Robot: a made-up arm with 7 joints.
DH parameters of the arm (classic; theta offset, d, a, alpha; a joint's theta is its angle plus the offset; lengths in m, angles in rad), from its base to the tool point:
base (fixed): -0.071 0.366 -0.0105 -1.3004
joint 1: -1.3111 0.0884 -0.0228 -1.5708
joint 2: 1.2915 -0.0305 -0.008 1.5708
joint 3: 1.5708 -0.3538 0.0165 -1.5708
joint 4: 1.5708 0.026 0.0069 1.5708
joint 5: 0 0.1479 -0.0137 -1.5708
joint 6: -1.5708 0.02 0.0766 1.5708
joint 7: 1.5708 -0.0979 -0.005 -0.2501
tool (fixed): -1.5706 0.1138 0 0
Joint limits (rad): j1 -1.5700..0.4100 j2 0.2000..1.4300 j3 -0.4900..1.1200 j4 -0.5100..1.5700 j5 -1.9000..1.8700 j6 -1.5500..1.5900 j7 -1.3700..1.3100
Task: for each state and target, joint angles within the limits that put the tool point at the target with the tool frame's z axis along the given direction. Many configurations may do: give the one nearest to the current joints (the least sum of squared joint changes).
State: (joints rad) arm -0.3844 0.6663 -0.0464 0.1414 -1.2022 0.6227 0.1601
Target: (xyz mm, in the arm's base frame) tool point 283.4 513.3 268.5 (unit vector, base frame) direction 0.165 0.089 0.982
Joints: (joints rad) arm -0.7342 1.1258 -0.0325 0.7539 -1.0336 0.4855 0.1574
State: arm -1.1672 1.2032 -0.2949 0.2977 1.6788 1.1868 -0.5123
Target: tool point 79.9 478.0 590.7 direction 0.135 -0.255 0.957
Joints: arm -1.5700 1.4300 0.5439 0.3862 1.2532 1.1411 -1.0443
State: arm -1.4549 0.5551 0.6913 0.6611 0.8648 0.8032 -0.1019
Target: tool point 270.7 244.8 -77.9 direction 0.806 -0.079 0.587
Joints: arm -0.6869 0.2000 0.5397 1.1720 0.4089 0.4197 0.0203
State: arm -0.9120 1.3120 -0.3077 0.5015 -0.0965 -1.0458 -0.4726
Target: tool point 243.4 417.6 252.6 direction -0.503 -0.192 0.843
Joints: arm -0.4267 1.1959 -0.4900 0.2502 -0.6489 -0.7103 -0.7387
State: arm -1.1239 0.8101 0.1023 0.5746 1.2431 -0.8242 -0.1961
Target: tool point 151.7 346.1 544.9 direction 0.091 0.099 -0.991
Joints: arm -1.4013 1.4300 0.4677 -0.1005 1.1628 -1.2389 -0.0826
